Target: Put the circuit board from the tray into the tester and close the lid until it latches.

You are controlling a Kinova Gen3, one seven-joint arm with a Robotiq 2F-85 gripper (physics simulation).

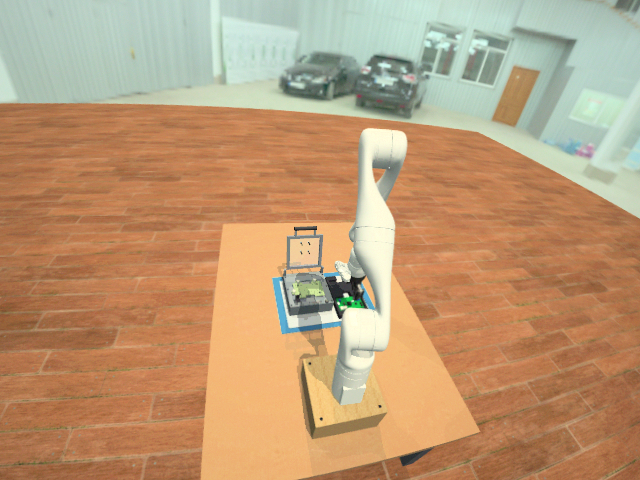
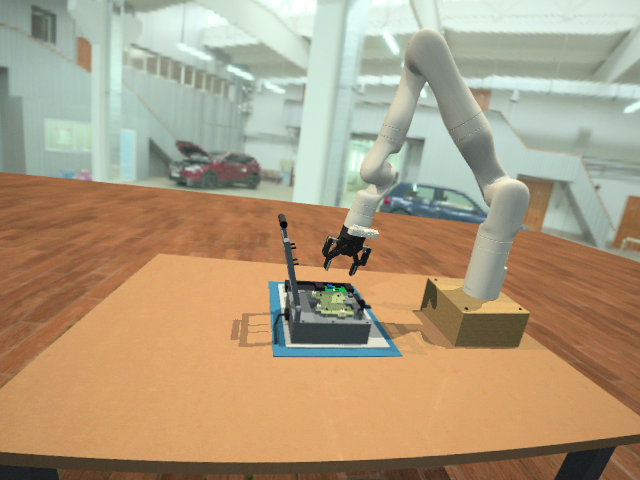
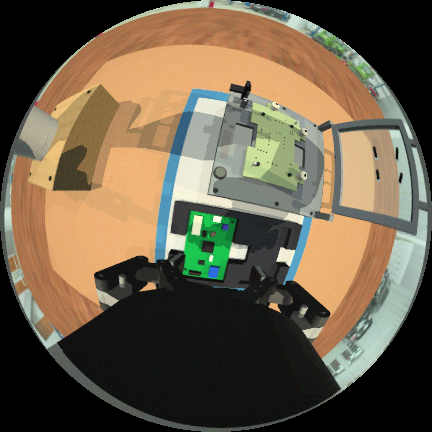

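Pixels of known places: gripper, fingertip midpoint: (image 1: 351,290) (image 2: 338,272) (image 3: 217,268); arm's base, origin of the base link: (image 1: 347,388) (image 2: 478,292) (image 3: 46,139).
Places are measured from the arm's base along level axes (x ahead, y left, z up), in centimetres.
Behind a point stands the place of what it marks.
The green circuit board (image 1: 347,302) @[x 39.6, y -10.0, z -8.5 cm] (image 2: 336,289) @[x 39.2, y -13.4, z -8.7 cm] (image 3: 209,239) @[x 39.2, y -9.5, z -8.8 cm] lies in the black tray (image 3: 262,245) @[x 48.2, y -8.3, z -9.0 cm], toward the side near the robot's base. My gripper (image 2: 340,270) @[x 40.1, y -10.6, z -1.9 cm] (image 3: 217,268) @[x 40.1, y -10.6, z -1.9 cm] is open and empty, with its fingers above the tray and apart from the board. The grey tester (image 1: 310,308) @[x 35.7, y 6.3, z -7.0 cm] (image 2: 330,333) @[x 44.1, y 15.5, z -7.4 cm] (image 3: 242,192) @[x 40.8, y -1.6, z -4.8 cm] sits beside the tray, with a pale green plate (image 1: 308,289) @[x 43.0, y 6.6, z -3.9 cm] (image 2: 332,302) @[x 43.3, y 6.6, z -3.9 cm] (image 3: 272,150) @[x 42.9, y 5.0, z -3.9 cm] and white pins on top. Its framed lid (image 1: 288,253) @[x 53.8, y 14.8, z 6.0 cm] (image 2: 290,263) @[x 55.0, y 15.6, z 8.4 cm] (image 3: 337,170) @[x 52.9, y 6.5, z -0.7 cm] stands upright, open. A black latch (image 3: 247,91) @[x 37.1, y 10.9, z -1.0 cm] is on the tester's side nearer the base.
Tester and tray stand on a white sheet with a blue border (image 1: 279,313) @[x 36.4, y 18.3, z -10.6 cm] (image 2: 330,352) @[x 43.9, y 18.3, z -10.6 cm] (image 3: 168,200) @[x 31.1, y -5.8, z -10.6 cm] on the table (image 1: 248,361) @[x 16.1, y 29.3, z -10.8 cm] (image 2: 180,403) @[x 70.5, y 36.1, z -10.8 cm]. The wooden base block (image 1: 343,413) @[x -6.9, y 2.5, z 0.0 cm] (image 2: 488,329) @[x 2.1, y 11.3, z -5.6 cm] (image 3: 85,145) @[x 11.7, y 0.0, z -6.0 cm] carries the arm. The lid's black handle (image 1: 305,228) @[x 57.3, y 8.5, z 16.3 cm] (image 2: 282,221) @[x 57.7, y 12.9, z 16.7 cm] rises above the tester.
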